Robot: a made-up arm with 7 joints. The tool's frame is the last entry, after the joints. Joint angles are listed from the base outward. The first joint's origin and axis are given. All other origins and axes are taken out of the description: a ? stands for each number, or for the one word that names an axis. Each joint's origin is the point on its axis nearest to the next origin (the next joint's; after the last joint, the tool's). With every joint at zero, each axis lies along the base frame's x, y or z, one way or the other. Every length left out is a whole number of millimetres.
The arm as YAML. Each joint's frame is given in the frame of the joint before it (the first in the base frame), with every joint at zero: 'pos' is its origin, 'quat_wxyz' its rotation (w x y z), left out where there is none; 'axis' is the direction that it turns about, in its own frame. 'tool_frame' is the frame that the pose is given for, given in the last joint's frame.
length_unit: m
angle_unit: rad
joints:
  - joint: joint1
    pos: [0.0, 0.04, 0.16]
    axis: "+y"
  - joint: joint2
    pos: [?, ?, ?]
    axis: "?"
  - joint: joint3
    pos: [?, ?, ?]
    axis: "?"
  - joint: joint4
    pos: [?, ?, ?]
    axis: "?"
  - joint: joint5
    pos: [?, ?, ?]
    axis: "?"
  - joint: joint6
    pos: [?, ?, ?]
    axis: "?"
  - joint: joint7
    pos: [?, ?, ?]
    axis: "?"
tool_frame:
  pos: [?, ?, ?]
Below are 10 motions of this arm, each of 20 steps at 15 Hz.
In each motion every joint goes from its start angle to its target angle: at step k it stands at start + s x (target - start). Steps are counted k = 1, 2, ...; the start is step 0. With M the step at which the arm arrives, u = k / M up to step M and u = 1 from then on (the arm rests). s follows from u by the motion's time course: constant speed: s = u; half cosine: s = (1 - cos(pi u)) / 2; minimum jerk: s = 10 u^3 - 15 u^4 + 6 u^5.
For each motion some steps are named. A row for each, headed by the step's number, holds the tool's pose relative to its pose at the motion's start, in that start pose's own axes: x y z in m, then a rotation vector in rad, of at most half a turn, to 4 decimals.
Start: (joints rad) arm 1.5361 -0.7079 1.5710 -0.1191 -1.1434 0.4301 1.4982
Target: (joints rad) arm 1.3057 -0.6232 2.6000 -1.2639 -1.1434 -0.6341 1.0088
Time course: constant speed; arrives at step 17
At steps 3, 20:
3: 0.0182 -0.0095 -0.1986 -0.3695 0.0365 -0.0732
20: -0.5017 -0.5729 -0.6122 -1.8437 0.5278 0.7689

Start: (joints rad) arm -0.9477 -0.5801 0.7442 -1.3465 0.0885 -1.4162 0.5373
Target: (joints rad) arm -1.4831 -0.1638 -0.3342 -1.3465 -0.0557 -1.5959 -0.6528
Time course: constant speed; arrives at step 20
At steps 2, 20:
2: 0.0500 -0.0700 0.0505 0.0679 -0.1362 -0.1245
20: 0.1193 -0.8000 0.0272 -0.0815 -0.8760 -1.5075

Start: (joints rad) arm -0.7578 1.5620 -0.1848 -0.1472 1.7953 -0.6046 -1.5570
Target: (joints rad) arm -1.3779 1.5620 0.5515 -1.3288 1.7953 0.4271 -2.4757
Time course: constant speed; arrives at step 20
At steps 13, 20:
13: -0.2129 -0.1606 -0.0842 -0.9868 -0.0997 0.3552
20: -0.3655 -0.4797 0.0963 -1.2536 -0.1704 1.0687

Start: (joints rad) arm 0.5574 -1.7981 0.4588 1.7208 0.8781 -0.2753 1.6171
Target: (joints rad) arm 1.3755 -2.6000 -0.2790 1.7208 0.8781 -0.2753 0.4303
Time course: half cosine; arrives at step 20
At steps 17, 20:
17: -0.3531 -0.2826 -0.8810 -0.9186 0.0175 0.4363
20: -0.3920 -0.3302 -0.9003 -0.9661 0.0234 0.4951

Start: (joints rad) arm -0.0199 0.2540 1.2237 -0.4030 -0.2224 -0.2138 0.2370
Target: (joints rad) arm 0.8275 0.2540 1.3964 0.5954 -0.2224 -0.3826 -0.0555
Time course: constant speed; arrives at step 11
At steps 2, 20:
2: -0.0764 0.0350 0.1281 0.1986 0.0871 0.0562
20: 0.0557 -0.0869 0.6939 1.0294 0.4642 -0.2505

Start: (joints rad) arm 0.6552 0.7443 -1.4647 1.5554 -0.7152 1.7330 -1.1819
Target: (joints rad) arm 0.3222 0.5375 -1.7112 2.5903 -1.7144 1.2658 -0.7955
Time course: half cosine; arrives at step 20
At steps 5, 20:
5: 0.0515 0.0666 0.0993 0.0497 0.2597 -0.1382
20: 0.4838 0.2502 0.0834 -0.0166 1.2645 -1.0207

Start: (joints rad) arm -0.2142 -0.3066 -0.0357 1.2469 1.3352 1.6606 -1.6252
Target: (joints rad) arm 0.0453 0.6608 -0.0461 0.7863 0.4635 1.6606 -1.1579
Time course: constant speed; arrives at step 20
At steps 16, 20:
16: 0.7633 0.2013 -0.2957 -0.5154 0.6803 -1.3175
20: 0.8751 0.0944 -0.4386 -0.6660 0.7511 -1.6458

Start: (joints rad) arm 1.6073 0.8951 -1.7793 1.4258 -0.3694 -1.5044 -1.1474
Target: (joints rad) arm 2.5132 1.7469 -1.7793 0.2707 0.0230 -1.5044 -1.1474
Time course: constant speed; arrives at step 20
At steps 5, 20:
5: 0.0385 0.1613 0.2715 0.2192 0.4718 -0.2565
20: 0.6980 0.0067 0.8424 1.3131 1.6398 -0.7535

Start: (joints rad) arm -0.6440 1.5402 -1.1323 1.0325 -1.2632 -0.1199 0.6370
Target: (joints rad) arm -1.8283 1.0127 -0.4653 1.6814 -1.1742 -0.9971 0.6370
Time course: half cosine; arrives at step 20
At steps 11, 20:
11: 0.3916 -0.1552 0.3356 0.2585 -0.1989 -0.5097
20: 0.4259 -0.3756 0.6552 0.5468 -0.4398 -0.7246

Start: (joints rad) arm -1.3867 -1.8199 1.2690 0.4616 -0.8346 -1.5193 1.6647
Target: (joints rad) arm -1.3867 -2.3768 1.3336 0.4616 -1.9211 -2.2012 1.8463
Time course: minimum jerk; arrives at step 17
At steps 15, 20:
15: 0.2810 -0.3893 -0.5315 -0.9963 0.4209 -1.1374
20: 0.2798 -0.3987 -0.5348 -1.0078 0.4263 -1.1548

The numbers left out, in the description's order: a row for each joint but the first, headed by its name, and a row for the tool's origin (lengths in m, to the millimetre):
joint2: xyz 0.01 0.0 0.17, axis -z
joint3: xyz -0.07 0.21 0.0, axis +y
joint4: xyz -0.06 0.0 -0.15, axis +x
joint5: xyz 0.0 0.16 0.0, axis +y
joint6: xyz -0.04 0.0 -0.35, axis -z
joint7: xyz 0.1 0.36 0.0, axis +y
tool: xyz -0.04 0.0 0.1

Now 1 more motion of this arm.
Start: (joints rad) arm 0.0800 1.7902 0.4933 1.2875 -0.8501 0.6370 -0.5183
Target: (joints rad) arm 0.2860 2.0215 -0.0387 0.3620 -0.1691 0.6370 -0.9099
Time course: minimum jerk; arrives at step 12
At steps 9, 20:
9: -0.1794 -0.3338 -0.3368 0.0365 -0.7034 0.8820
20: -0.1440 -0.3619 -0.3950 0.0196 -0.8245 0.9565

